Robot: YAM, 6 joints.
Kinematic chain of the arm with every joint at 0, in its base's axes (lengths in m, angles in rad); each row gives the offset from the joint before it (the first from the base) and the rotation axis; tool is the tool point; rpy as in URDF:
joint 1: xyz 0 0 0.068 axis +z
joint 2: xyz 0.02 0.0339 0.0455 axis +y
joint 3: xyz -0.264 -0.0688 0 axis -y
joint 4: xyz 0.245 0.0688 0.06 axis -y
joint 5: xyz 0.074 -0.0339 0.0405 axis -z
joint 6: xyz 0.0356 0 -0.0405 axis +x
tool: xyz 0 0 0 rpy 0 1.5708 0
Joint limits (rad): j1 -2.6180..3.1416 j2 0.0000..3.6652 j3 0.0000..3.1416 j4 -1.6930..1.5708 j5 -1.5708..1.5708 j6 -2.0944..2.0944
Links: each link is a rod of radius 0.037 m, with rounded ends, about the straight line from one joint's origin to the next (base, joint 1, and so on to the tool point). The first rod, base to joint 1, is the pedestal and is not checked.
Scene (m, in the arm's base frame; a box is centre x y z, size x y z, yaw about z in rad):
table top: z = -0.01
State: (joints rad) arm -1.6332 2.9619 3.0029 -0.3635 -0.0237 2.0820
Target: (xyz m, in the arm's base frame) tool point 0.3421 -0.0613 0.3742
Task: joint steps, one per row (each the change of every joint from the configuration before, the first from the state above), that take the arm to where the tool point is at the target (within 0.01 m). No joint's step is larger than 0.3 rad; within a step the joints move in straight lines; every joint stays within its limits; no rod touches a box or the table.
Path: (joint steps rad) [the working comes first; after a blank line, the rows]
Joints at the target: -0.1936 1.8225 2.0279 -1.4581 -0.1594 2.0820
Straight joint move there: clear.

1: 0.2879 -0.2279 -0.1950 -0.2189 -0.0271 0.0000
2: 0.2880 -0.2278 -0.1950 -0.2190 -0.0272 0.0000
3: 0.2879 -0.2279 -0.1950 -0.2189 -0.0271 0.0000
4: 0.2879 -0.2279 -0.1950 -0.2189 -0.0272 0.0000
5: 0.2879 -0.2279 -0.1950 -0.2189 -0.0271 0.0000

